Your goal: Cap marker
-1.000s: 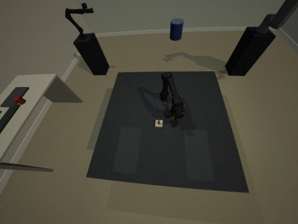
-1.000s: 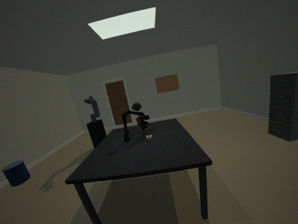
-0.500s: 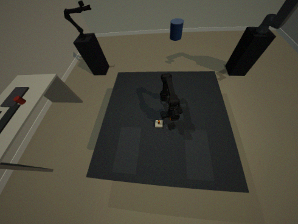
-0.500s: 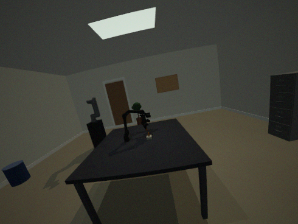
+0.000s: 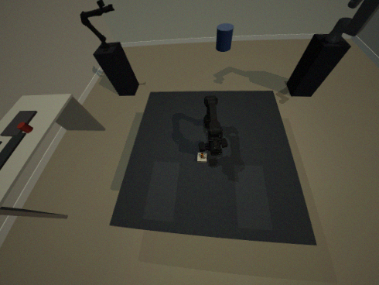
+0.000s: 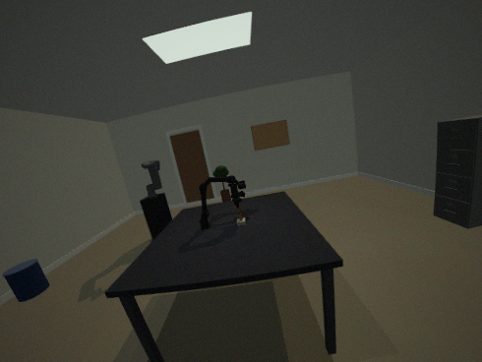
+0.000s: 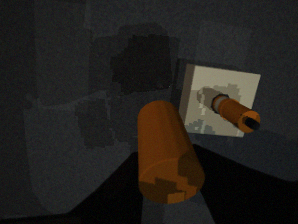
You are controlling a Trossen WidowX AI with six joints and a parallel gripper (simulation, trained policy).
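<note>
Now: the orange marker 70 mm to the right of my gripper tip, 50 mm below it and 10 mm ahead of it. From my gripper tip the other things lie so: orange cap 10 mm ahead; white holder block 110 mm below, 70 mm to the right, 10 mm ahead.
</note>
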